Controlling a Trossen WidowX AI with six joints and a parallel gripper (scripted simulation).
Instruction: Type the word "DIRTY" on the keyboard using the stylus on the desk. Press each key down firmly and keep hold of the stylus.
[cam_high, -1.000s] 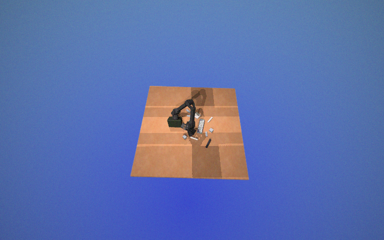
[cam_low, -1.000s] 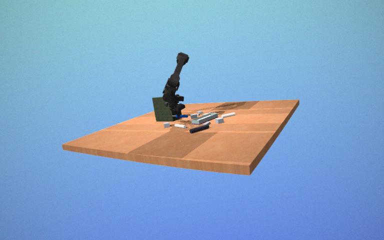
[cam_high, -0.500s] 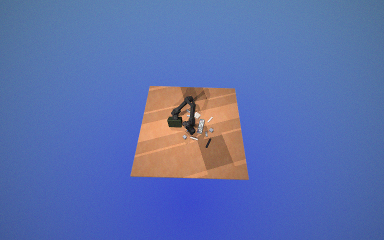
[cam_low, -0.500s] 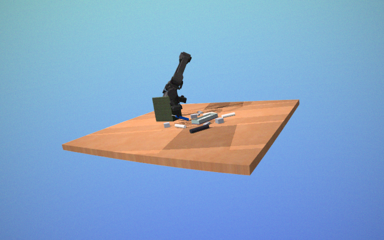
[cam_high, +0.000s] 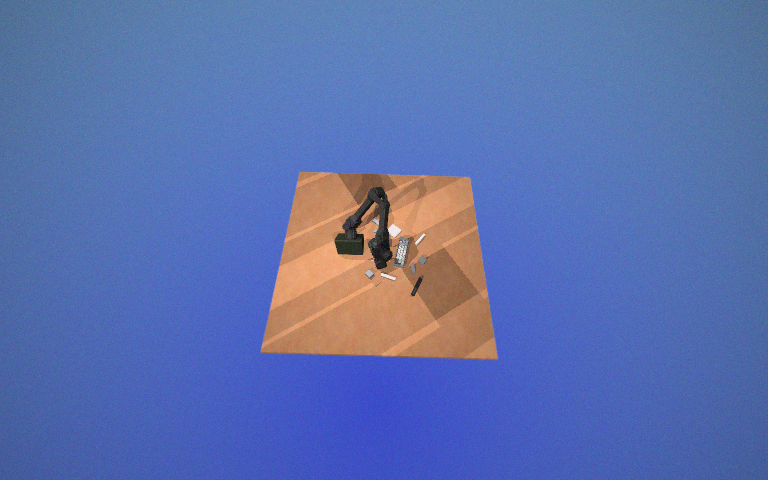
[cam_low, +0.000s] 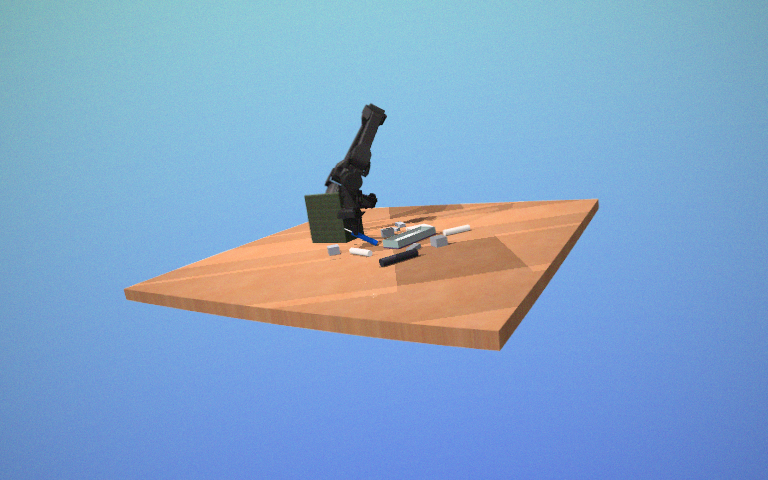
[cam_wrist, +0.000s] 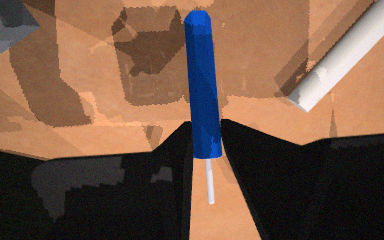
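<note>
Right now my gripper tip is 30 mm past the stylus tip, 10 mm to the left of it and 20 mm below it. The rest, counted from my gripper tip: black bar (260 mm ahead, 120 mm to the right, 30 mm below); grey block (40 mm behind, 90 mm to the right, 30 mm below); stylus (right at my gripper tip).
</note>
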